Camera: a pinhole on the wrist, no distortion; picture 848 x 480 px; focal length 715.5 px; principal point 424.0 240.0 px. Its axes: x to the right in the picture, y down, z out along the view. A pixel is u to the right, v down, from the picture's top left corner.
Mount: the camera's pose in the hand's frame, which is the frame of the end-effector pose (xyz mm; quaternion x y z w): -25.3 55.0 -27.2 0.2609 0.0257 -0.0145 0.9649
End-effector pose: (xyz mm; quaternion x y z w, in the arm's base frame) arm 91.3 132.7 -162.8 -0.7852 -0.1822 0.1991 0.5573
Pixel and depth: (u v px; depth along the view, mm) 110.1 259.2 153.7
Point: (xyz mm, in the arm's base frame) -40.7 184.0 -169.7
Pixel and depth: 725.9 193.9 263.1
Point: 71.8 359.1 -139.7
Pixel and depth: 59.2 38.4 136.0
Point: -27.4 161.1 -132.0
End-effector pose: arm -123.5 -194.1 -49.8 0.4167 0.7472 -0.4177 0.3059
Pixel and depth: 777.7 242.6 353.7
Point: -280.3 -407.8 -260.5
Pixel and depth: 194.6 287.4 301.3
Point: -114.8 -475.9 -48.9
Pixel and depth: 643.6 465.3 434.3
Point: -182.3 -519.5 -327.7
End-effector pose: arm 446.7 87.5 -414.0 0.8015 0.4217 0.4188 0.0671
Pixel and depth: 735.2 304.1 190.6
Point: 551.7 188.1 -476.3
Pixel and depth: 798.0 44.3 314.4
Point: 517.9 357.6 -528.3
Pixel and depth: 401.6 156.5 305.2
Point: 518.7 206.3 -628.1
